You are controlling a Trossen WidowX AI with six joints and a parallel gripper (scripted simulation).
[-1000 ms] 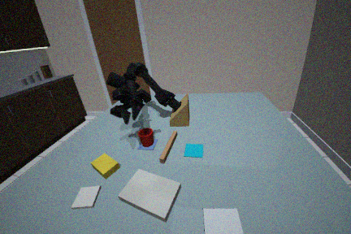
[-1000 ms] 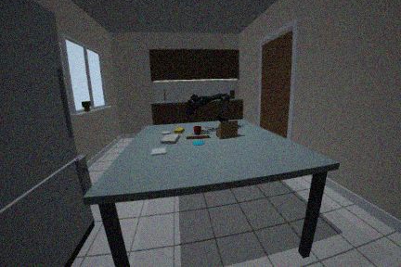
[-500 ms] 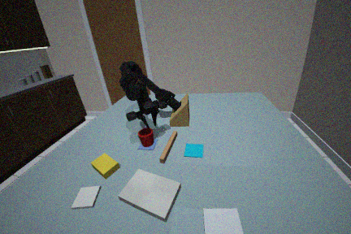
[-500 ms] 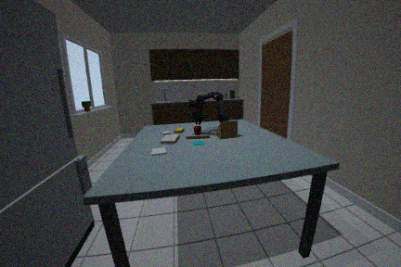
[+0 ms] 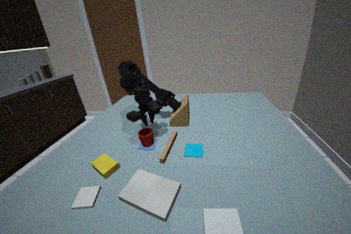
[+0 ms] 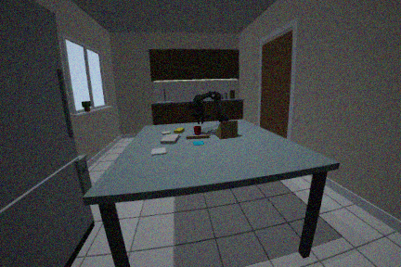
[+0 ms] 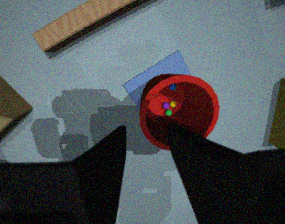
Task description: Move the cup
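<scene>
The red cup lies 3 cm ahead of my gripper tip, 2 cm to the right of it and 6 cm below it. The rest, counted from my gripper tip: cyan pad (8 cm ahead, 21 cm to the left, 11 cm below); wooden stick (5 cm ahead, 10 cm to the left, 10 cm below); blue pad (3 cm ahead, 2 cm to the right, 11 cm below).
</scene>
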